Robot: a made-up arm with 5 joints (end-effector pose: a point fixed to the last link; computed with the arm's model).
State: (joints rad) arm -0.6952 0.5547 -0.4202 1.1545 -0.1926
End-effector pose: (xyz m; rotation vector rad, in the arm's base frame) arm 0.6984 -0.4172 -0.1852 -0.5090 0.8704 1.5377
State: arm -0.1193 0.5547 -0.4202 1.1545 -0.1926
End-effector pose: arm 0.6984 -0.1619 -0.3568 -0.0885 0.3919 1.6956
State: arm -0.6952 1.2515 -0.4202 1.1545 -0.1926
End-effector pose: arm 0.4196 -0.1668 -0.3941 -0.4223 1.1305 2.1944
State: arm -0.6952 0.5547 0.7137 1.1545 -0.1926
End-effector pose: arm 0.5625 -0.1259 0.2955 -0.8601 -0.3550 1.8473
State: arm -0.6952 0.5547 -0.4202 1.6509 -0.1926
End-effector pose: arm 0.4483 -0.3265 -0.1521 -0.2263 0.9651 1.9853
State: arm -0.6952 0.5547 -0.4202 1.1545 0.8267
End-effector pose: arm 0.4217 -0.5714 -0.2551 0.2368 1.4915 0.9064
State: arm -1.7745 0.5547 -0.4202 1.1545 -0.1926
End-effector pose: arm 0.6984 -0.5013 0.3649 -1.2617 1.6759 0.9508
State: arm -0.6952 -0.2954 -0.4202 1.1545 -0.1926
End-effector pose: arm 0.6641 -0.8143 0.1460 -0.5389 0.5295 0.7459
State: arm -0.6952 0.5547 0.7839 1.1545 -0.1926
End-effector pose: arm 0.5377 -0.1223 0.3238 -0.8768 -0.4357 1.8528
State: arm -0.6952 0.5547 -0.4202 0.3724 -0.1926
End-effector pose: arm 0.9854 -0.6713 -0.0238 -0.8483 0.6692 0.8031
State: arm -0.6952 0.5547 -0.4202 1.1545 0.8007
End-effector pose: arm 0.4302 -0.5703 -0.2560 0.2177 1.4788 0.9252
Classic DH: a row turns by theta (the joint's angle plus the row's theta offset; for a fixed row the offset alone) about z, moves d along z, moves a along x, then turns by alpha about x. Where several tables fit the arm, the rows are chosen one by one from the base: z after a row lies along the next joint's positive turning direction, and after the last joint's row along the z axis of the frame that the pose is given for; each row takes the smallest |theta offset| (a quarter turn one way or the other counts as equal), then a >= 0, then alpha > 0; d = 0 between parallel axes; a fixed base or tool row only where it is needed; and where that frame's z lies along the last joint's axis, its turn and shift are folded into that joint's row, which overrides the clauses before.
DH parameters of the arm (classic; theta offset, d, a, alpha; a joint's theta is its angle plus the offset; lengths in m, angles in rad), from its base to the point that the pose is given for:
base (fixed): 1.5708 0.16 0 1.5708
joint 1: 0 0.11 -0.32 -1.5708
joint 2: -1.5708 -0.38 0.1 1.5708
joint 3: 0 0.44 0.09 -1.5708
joint 4: 1.5708 0.13 0.05 1.5708
joint 5: 0 0.47 -0.31 -1.5708
tool (fixed): -1.5708 -0.12 0 0

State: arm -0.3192 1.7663 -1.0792 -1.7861 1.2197
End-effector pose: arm 1.0149 -0.3508 -0.2661 -0.1595 -0.1628 0.1340
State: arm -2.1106 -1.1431 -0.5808 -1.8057 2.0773
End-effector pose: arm -0.6521 -0.0112 1.3118 -0.2813 -2.8576 0.7191
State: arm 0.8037 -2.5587 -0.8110 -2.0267 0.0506
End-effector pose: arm -0.1850 0.3632 0.3436 0.3650 -1.4110 1.1645
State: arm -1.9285 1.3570 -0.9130 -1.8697 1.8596
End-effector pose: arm 1.0758 -0.4308 0.7629 -0.9892 -0.4416 0.1896
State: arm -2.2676 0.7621 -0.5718 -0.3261 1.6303
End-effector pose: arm 0.7618 -0.4778 0.9091 -0.9122 0.2190 -0.6351
